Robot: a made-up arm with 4 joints.
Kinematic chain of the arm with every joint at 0, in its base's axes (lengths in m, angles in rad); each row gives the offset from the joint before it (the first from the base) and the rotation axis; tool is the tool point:
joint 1: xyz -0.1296 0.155 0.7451 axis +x
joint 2: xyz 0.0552 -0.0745 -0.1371 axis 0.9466 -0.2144 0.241
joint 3: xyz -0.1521 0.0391 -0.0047 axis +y
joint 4: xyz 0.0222 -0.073 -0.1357 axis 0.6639 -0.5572 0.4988
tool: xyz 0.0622 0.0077 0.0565
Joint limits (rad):
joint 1: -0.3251..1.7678
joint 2: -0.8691..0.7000
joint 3: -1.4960..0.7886
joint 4: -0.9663..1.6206
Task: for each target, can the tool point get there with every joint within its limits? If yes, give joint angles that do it. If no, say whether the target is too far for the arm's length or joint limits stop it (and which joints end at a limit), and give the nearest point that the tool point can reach.
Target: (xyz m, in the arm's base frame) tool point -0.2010 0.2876 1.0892
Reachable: no: joint limits stop it (at a limit: joint 1, joint 2) | nearest point -0.1742 0.4462 0.7836 | short by 0.345 m
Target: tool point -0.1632 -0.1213 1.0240
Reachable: no: joint limits stop it (at a limit: joint 1, joint 3, joint 4) | nearest point -0.0982 0.0022 0.7304 | short by 0.325 m
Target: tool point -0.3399 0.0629 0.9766
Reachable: no: joint limits stop it (at a limit: joint 1, joint 2, joint 3, joint 4) | nearest point -0.2714 -0.0050 0.6816 | short by 0.310 m
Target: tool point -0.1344 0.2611 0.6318
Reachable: yes | joints 1.4695 -0.1692 -0.9503 0.4182
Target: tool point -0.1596 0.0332 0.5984
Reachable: yes | joints 0.1257 -0.1189 -1.0675 1.3600
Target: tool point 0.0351 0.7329 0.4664
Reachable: no: too far | nearest point -0.1430 0.4309 0.6120 | short by 0.380 m
